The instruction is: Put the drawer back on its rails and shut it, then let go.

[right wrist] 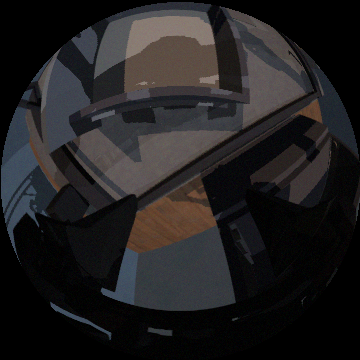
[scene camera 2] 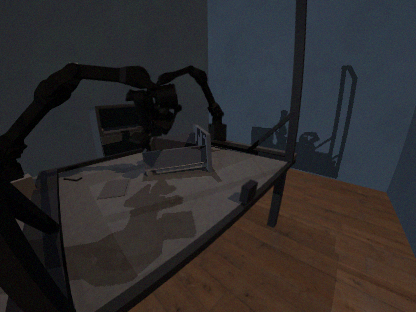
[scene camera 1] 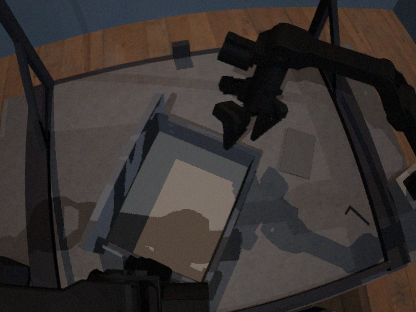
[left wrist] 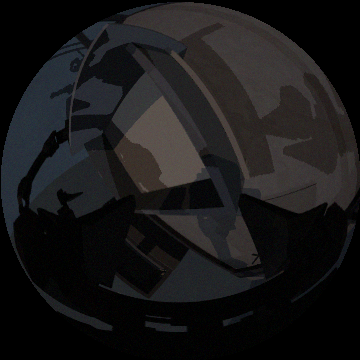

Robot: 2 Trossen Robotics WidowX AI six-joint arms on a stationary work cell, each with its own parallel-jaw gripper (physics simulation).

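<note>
The grey drawer rests askew on the table, off the cabinet, with its tall front panel upright at the picture's left in scene camera 1. A pale brown patch covers part of its floor. The cabinet has an empty dark opening; it also shows low in the left wrist view. My left gripper is open above the drawer wall opposite the cabinet-side end. My right gripper is open, beyond the drawer's near end wall; scene camera 2 hides its fingers behind my left arm.
A flat grey plate and a thin L-shaped key lie on the table beside the drawer. A small dark block stands at the table edge. Dark frame posts rise at the table's sides.
</note>
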